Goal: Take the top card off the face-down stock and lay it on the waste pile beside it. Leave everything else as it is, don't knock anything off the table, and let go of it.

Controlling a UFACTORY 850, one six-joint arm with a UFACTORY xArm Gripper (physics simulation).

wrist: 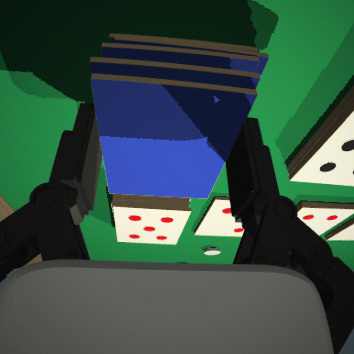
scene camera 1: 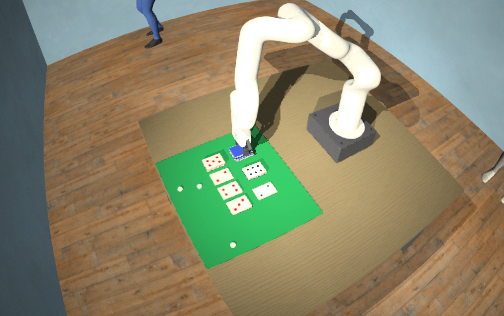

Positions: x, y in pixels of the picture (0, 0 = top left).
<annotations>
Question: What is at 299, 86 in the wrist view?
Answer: A green mat.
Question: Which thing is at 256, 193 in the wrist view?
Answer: My gripper.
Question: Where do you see a green mat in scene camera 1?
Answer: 211, 226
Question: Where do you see a blue-backed card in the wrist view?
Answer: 161, 137
</annotations>
